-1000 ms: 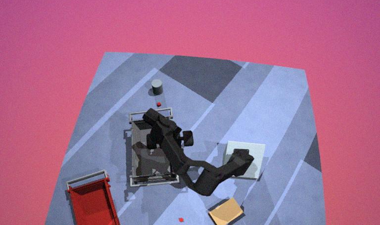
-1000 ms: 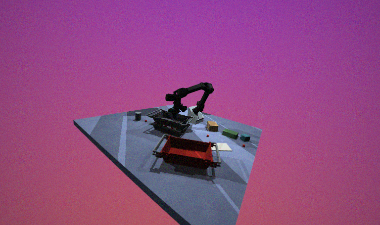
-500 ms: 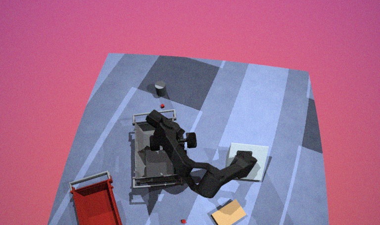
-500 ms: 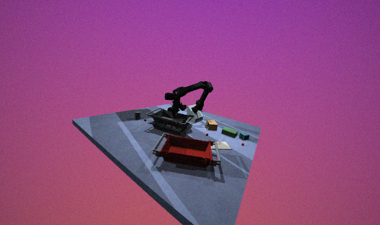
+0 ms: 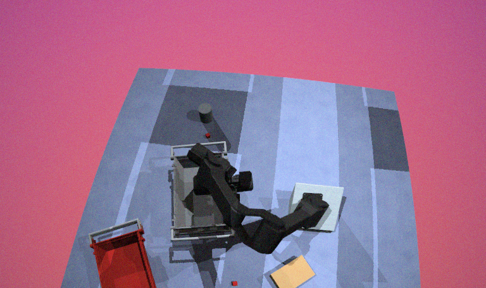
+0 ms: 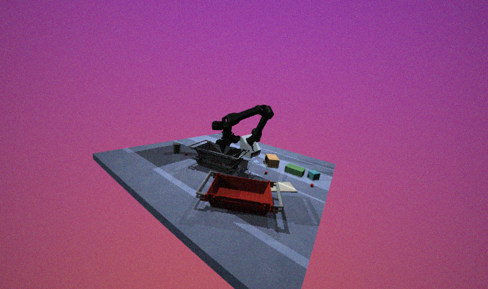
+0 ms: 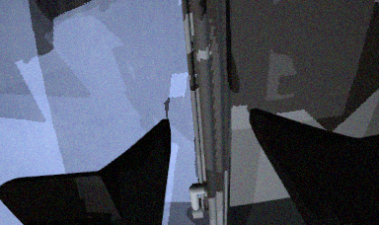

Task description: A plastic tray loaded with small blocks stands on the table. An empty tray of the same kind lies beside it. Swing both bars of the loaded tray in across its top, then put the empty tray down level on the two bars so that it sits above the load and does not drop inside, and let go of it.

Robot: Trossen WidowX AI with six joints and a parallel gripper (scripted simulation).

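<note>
Right now my gripper tip is 80 mm short of the grey tray, 10 mm to the right of it and 30 mm below it. Round my gripper tip: green box 250 mm behind, 440 mm to the left, 60 mm below; tan box 250 mm behind, 260 mm to the left, 50 mm below; flat tan sheet 20 mm ahead, 440 mm to the left, 80 mm below.
</note>
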